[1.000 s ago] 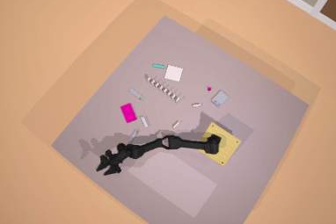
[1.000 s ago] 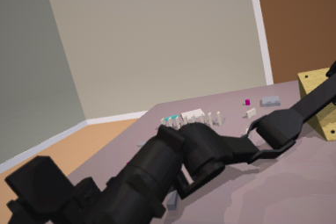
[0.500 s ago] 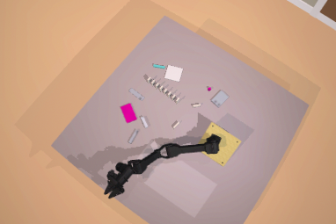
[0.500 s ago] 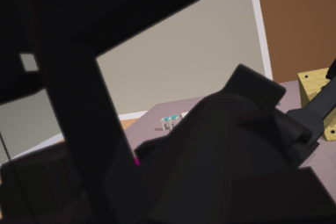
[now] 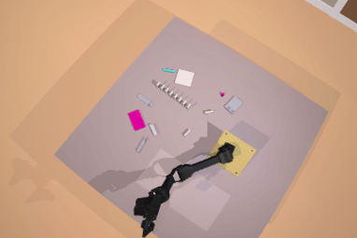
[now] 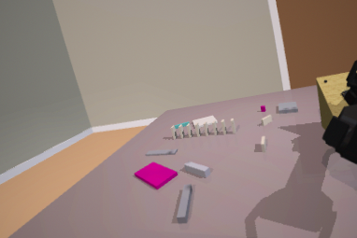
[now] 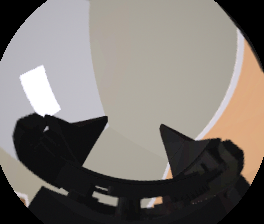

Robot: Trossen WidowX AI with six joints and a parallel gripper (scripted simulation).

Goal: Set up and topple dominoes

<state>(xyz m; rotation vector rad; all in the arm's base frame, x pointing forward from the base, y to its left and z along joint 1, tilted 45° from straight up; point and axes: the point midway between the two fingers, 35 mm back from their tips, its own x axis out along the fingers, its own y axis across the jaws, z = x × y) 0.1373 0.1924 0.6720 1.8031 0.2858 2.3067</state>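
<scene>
The small magenta cube lies 97 cm to the right of my gripper tip, 42 cm below it and 1 cm ahead of it. The rest, counted from my gripper tip: teal stick: 96 cm to the right, 43 cm below, 40 cm ahead; white square: 97 cm to the right, 43 cm below, 28 cm ahead; magenta plate: 56 cm to the right, 43 cm below, 41 cm ahead.
</scene>
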